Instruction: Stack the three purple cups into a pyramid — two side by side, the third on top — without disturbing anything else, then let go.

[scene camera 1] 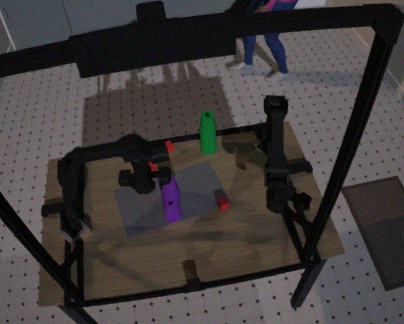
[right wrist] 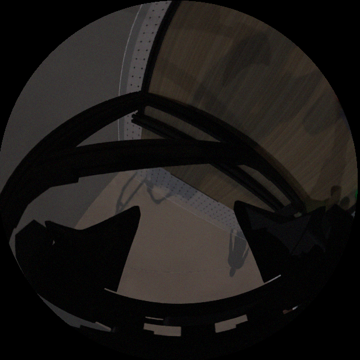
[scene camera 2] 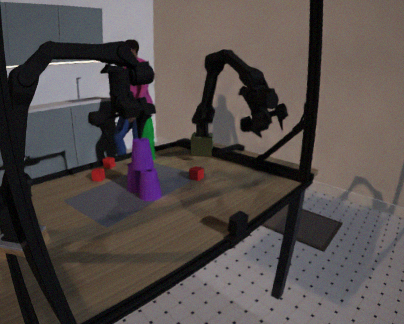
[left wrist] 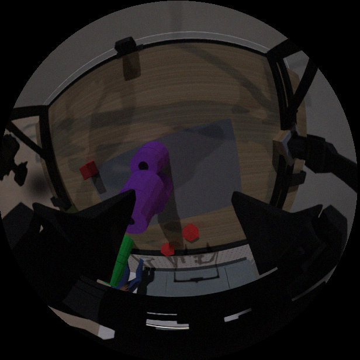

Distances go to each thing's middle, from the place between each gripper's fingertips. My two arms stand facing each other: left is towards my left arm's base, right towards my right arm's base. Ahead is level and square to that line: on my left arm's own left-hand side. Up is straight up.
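My left hand is 7 cm short of the grey mat (scene camera 2: 109, 203), and it is also 9 cm to the left of the mat and 20 cm above it.
As for my right hand, it is 40 cm to the right of the grey mat, 16 cm above it and 36 cm short of it.
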